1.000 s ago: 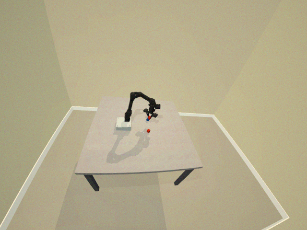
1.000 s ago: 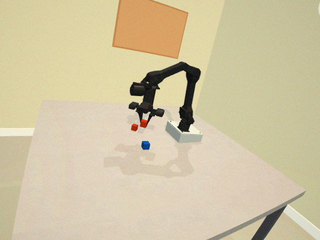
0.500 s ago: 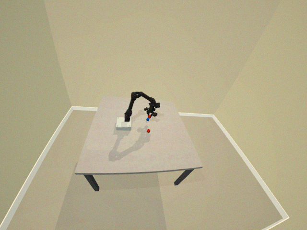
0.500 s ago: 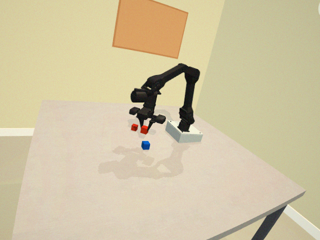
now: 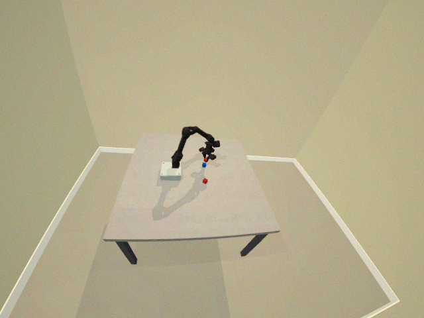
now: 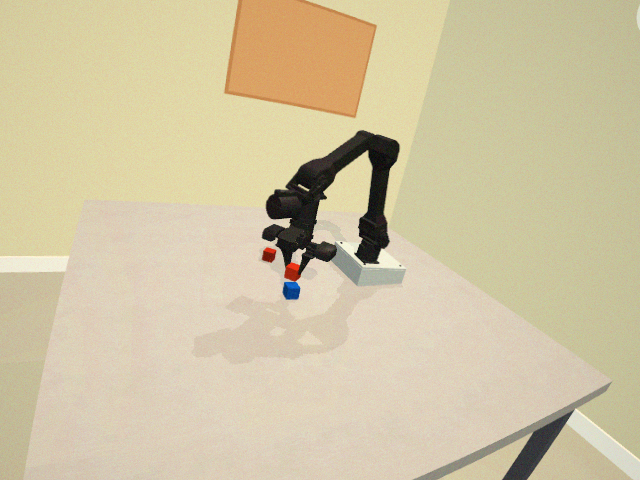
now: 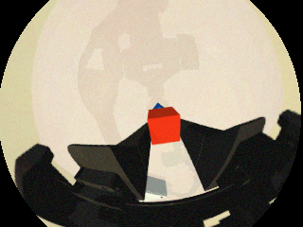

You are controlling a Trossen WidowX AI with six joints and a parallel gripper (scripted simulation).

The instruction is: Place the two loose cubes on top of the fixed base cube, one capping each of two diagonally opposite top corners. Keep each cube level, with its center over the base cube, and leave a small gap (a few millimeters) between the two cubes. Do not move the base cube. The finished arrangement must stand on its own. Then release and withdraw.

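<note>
My gripper tip is 10 mm past the blue cube, 10 mm to the left of it and 60 mm above it.
</note>
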